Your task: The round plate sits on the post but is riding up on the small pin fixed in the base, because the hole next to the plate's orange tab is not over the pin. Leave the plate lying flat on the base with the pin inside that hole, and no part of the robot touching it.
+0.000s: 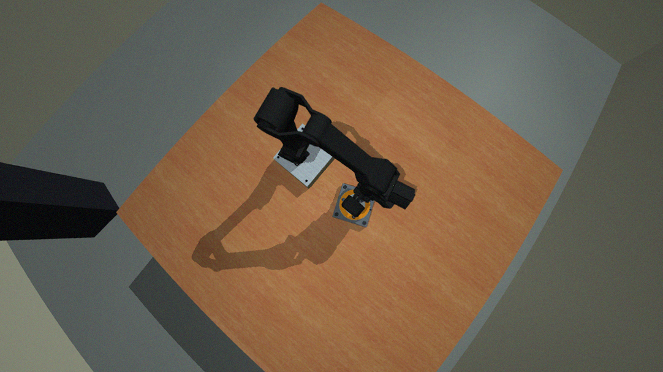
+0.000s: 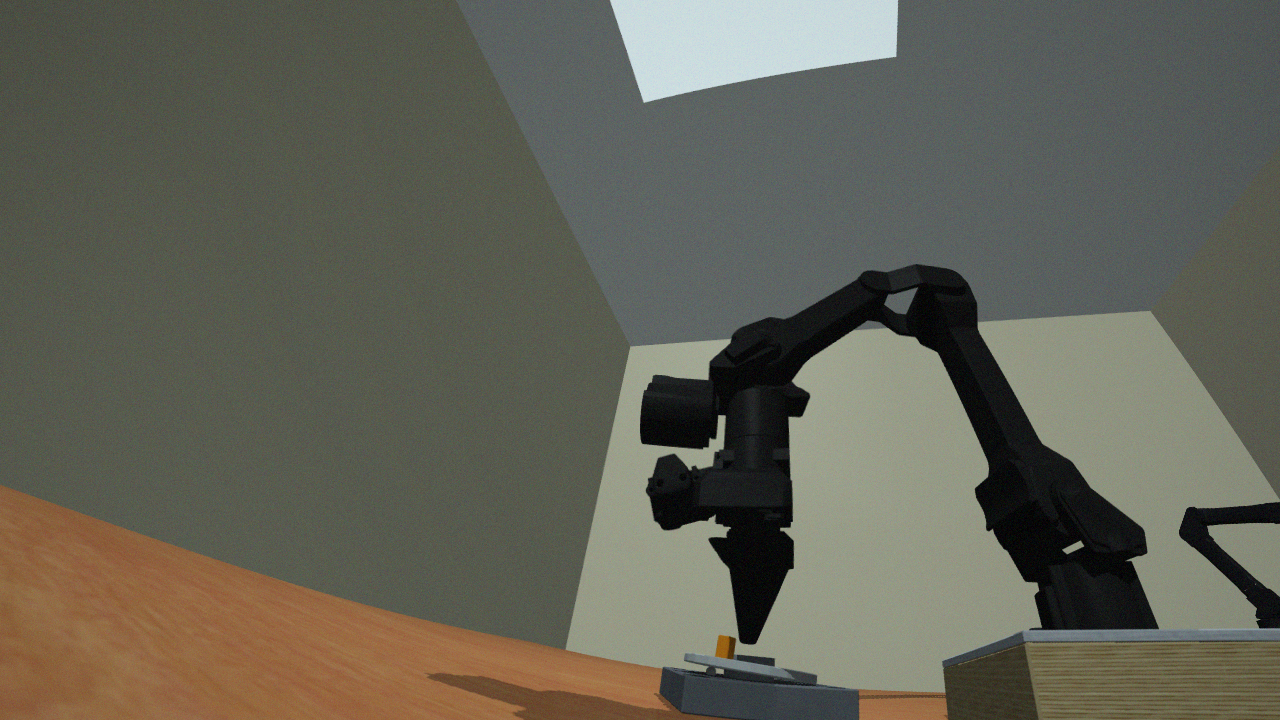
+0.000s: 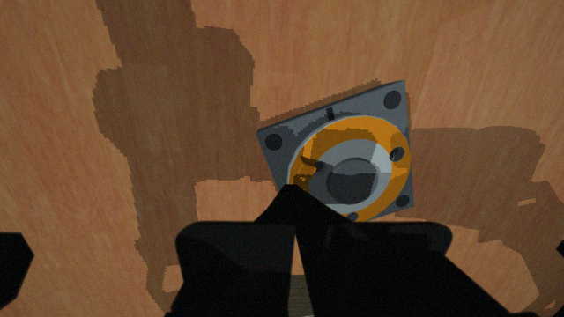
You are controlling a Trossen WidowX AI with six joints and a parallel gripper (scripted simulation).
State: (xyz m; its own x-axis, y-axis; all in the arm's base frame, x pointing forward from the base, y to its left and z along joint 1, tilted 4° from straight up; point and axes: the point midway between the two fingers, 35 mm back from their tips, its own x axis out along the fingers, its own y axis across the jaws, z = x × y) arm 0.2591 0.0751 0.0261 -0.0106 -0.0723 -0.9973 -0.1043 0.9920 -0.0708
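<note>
My gripper tip is now 3 cm to the left of the round plate, 1 cm short of it and 1 cm above it. From my gripper tip the other things lie so: base 5 cm to the right, 3 cm below, 1 cm ahead.
</note>
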